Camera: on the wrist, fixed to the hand. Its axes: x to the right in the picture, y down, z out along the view.
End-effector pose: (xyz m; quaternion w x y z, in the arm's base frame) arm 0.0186 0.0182 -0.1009 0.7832 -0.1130 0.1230 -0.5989
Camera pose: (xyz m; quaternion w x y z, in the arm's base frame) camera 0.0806 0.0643 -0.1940 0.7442 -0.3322 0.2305 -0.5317
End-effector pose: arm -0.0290 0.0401 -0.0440 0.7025 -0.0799 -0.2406 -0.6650
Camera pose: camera 0.0822 0.0427 -0.0917 0.6572 -0.2887 -0.1012 -0.6888
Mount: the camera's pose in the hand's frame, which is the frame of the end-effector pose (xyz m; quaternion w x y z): -0.0235 0.0985 -0.0662 0.9672 -0.2487 -0.0499 0.0145
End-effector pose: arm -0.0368 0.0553 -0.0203 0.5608 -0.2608 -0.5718 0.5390
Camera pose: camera -0.0004 0.0834 -0.1322 0.4412 -0.3731 -0.7113 0.4003
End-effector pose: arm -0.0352 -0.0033 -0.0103 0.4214 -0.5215 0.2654 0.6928
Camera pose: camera -0.0846 -0.1136 -0.0160 0.2811 -0.5708 0.0709 0.7682
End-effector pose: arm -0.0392 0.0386 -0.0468 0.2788 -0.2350 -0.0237 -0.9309
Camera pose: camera 0.0022 -0.0441 -0.1248 0.2235 -0.3434 0.1981 -0.8904
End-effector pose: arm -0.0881 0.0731 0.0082 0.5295 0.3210 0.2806 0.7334
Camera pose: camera -0.1922 0.0181 0.0360 0.5953 0.2194 0.0579 0.7708
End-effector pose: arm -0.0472 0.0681 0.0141 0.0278 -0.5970 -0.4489 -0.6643
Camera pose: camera -0.0349 -0.0440 0.0580 0.1344 0.6240 0.2617 0.7240
